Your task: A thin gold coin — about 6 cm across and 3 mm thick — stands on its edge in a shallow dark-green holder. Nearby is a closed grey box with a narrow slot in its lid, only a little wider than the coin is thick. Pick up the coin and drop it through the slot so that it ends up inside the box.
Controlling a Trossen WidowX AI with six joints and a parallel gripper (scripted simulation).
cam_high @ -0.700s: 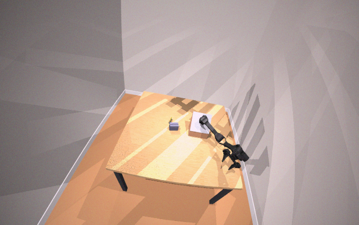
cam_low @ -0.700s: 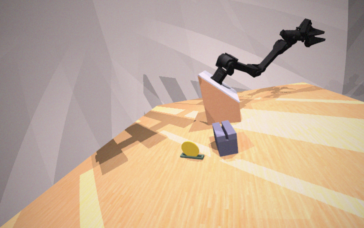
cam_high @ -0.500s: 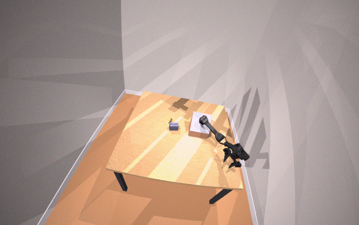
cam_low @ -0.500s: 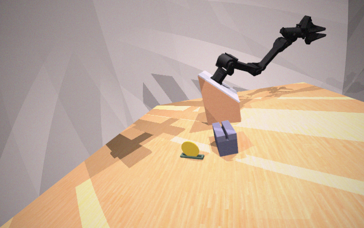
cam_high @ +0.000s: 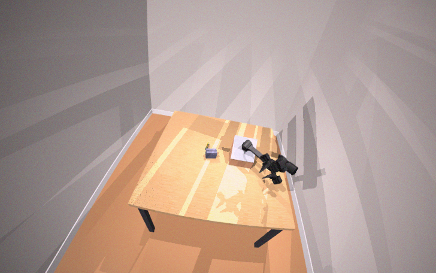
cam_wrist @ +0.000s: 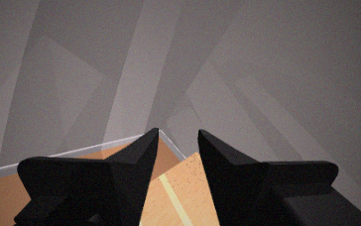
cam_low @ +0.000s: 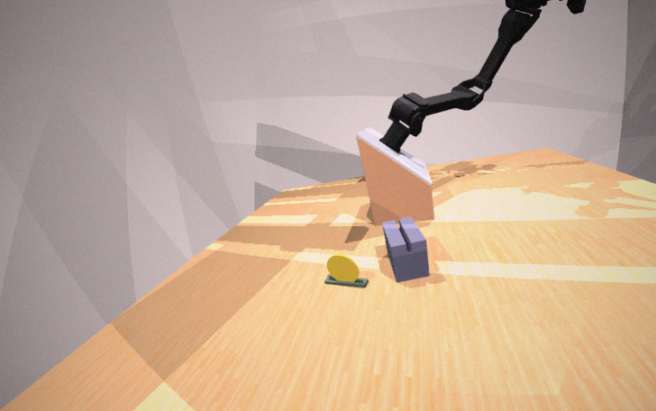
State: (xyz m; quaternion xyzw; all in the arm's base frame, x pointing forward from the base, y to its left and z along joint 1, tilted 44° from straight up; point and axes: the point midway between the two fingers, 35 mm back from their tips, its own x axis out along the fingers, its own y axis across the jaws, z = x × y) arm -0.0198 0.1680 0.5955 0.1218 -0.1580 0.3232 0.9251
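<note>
Now: the thin gold coin 64 cm to the right of my gripper tip, 46 cm below it and 36 cm ahead of it.
</note>
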